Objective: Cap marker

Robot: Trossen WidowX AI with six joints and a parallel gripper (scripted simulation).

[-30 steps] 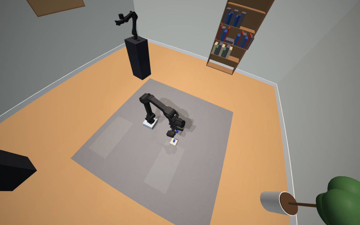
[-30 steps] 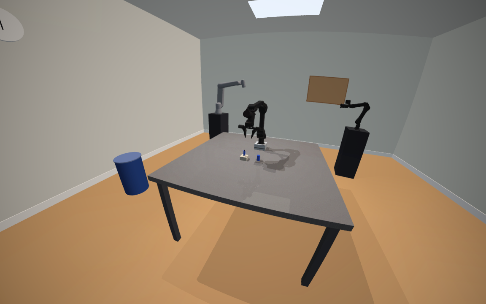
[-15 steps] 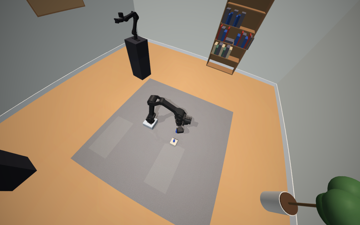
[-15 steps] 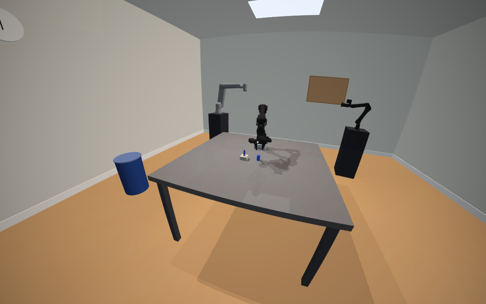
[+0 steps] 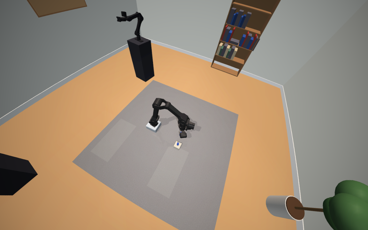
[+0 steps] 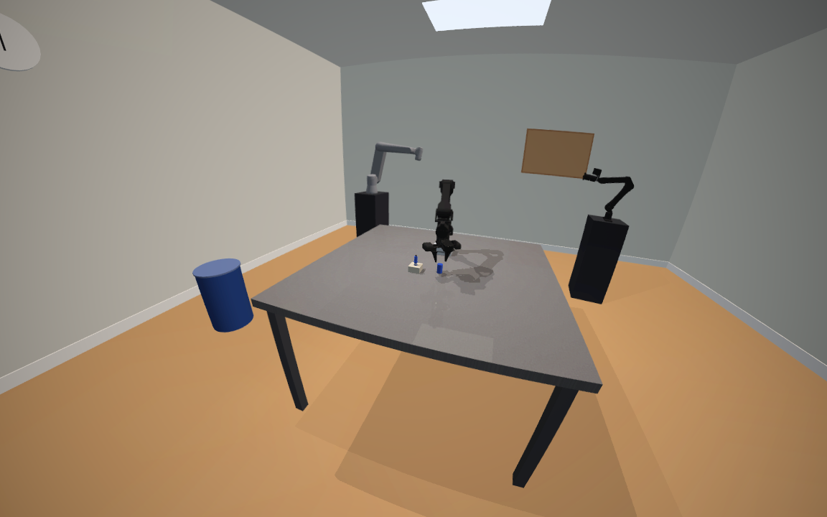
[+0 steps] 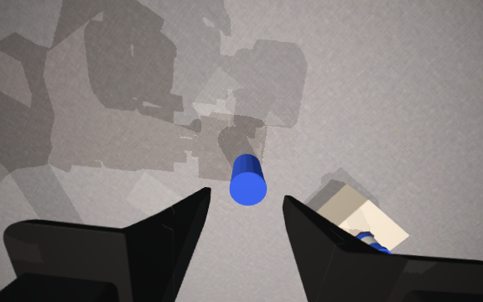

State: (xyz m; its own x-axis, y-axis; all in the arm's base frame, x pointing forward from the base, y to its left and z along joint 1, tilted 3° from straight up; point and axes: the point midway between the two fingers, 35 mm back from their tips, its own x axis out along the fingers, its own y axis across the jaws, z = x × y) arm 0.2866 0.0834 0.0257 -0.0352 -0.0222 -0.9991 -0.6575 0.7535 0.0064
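Right now my gripper tip is 40 mm above the blue cap.
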